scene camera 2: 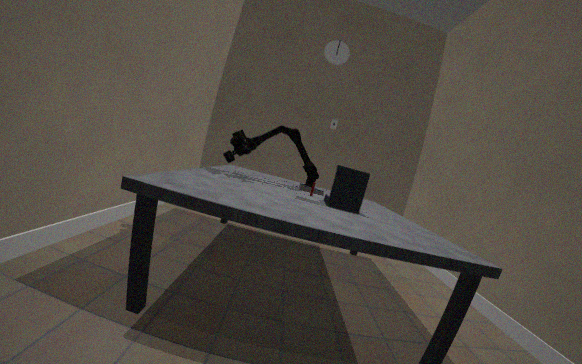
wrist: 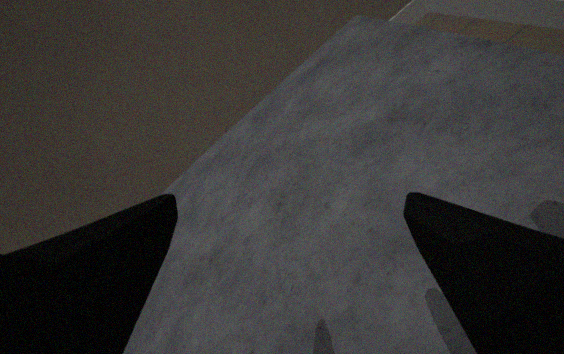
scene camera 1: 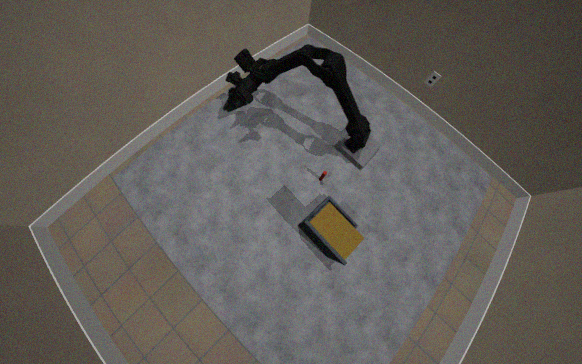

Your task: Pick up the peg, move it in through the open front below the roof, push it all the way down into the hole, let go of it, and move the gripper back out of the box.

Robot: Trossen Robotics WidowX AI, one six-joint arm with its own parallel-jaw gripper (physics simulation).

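Pixels of known places: gripper, fingertip midpoint: (scene camera 2: 236, 153) (wrist: 292, 204) (scene camera 1: 225, 110); arm's base, origin of the base link: (scene camera 2: 309, 185) (scene camera 1: 353, 144).
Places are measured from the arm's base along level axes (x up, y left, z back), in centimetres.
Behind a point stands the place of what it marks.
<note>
The red peg (scene camera 1: 323, 175) @(x 3.2, y 3.2, z -21.7 cm) (scene camera 2: 313, 188) @(x 1.3, y 3.3, z -21.7 cm) stands upright on the table between the arm's base and the box. The box has a yellow roof (scene camera 1: 336, 231) @(x 16.9, y 19.6, z -35.2 cm) and dark walls; in the scene camera 2 view its dark side (scene camera 2: 348, 189) @(x 7.0, y 19.7, z -39.9 cm) shows. The hole is hidden under the roof, and I cannot tell which side is the open front. My gripper (scene camera 1: 227, 108) @(x 9.6, y -39.5, z -37.4 cm) (scene camera 2: 228, 158) @(x 9.6, y -39.5, z -37.4 cm) (wrist: 292, 204) @(x 9.6, y -39.5, z -37.4 cm) is open and empty, above the table near its far left edge, well away from the peg and the box. The peg and box do not show in the wrist view.
The arm's base (scene camera 1: 358, 137) @(x 11.4, y 0.9, z -4.4 cm) stands on the table (scene camera 1: 215, 210) @(x -3.3, y -12.2, z -63.0 cm) (scene camera 2: 240, 200) @(x -3.3, y -18.1, z -77.8 cm) behind the peg, with the arm arching up and left from it. The table's edge runs close by the gripper, with a wall beyond it. Shadows of the arm lie on the table top.
</note>
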